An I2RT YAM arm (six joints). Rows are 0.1 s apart.
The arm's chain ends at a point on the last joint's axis. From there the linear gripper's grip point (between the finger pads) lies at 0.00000 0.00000 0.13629 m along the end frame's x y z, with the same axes.
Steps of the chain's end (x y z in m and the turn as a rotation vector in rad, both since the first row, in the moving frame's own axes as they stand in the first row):
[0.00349, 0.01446, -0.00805, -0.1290, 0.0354, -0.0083]
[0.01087, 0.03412, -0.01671, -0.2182, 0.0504, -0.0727]
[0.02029, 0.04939, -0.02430, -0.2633, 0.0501, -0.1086]
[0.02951, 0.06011, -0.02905, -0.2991, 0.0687, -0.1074]
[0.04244, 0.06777, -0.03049, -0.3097, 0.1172, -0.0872]
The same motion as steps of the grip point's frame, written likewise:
[0.00837, 0.03197, -0.00927, -0.1290, 0.0354, -0.0083]
[0.01875, 0.06334, -0.02011, -0.2182, 0.0504, -0.0727]
[0.02896, 0.08441, -0.02916, -0.2633, 0.0501, -0.1086]
[0.04088, 0.09966, -0.03541, -0.2991, 0.0687, -0.1074]
[0.05993, 0.10847, -0.03789, -0.3097, 0.1172, -0.0872]

